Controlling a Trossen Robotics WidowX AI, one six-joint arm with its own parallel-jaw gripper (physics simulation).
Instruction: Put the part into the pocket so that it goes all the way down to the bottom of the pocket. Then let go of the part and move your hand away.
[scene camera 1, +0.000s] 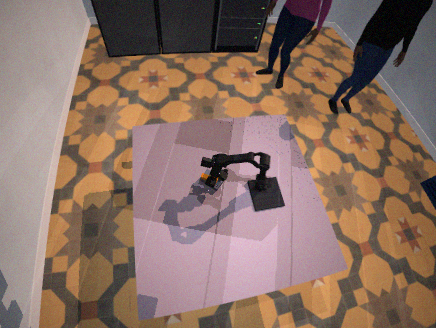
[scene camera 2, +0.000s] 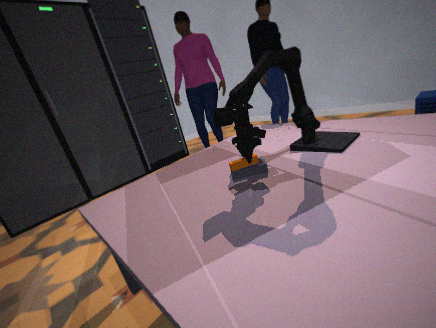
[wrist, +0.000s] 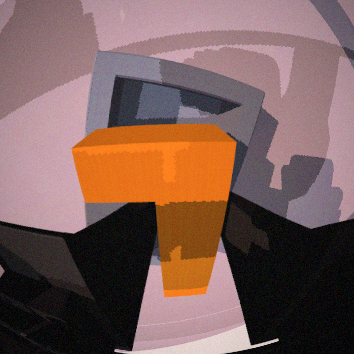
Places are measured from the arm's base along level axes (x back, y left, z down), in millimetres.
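Pixels of known places: gripper, fingertip midpoint: (scene camera 1: 211, 180) (scene camera 2: 248, 162) (wrist: 186, 195); arm's base, link origin: (scene camera 1: 259, 186) (scene camera 2: 308, 140).
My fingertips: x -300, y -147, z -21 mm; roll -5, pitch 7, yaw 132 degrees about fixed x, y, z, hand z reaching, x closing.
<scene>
For each thing: its top centre in the pictures, then the offset to it from my fingertips. Level surfaces: height alone.
- orange L-shaped part, top centre: (wrist: 160, 254) (scene camera 2: 241, 157) (scene camera 1: 210, 175) dx -3, dy -24, dz -23 mm
- grey block with the pocket, top centre: (wrist: 158, 192) (scene camera 2: 247, 163) (scene camera 1: 212, 178) dx +8, dy -12, dz +8 mm
- pink table top, surface height: dz +45 mm
An orange L-shaped part (scene camera 1: 205, 177) (scene camera 2: 243, 163) (wrist: 155, 172) is between the fingers of my gripper (scene camera 2: 249, 160) (wrist: 186, 195), which is shut on its narrower leg. The grey block with the pocket (scene camera 2: 251, 172) (wrist: 129, 65) lies on the table under the part. In the wrist view the part covers the near portion of the pocket, and the far stretch of the opening shows beyond it. The part's long edge is turned a little relative to the pocket's far edge, and its far side face shows. Whether the part touches the block's rim is hidden.
The block and arm stand on a pink table top (scene camera 1: 250, 260) (scene camera 2: 350, 280) crossed by shadows. The arm's black base plate (scene camera 1: 267, 197) (scene camera 2: 330, 141) is right of the block. Two people and dark cabinets (scene camera 1: 185, 30) (scene camera 2: 50, 100) stand beyond the table.
</scene>
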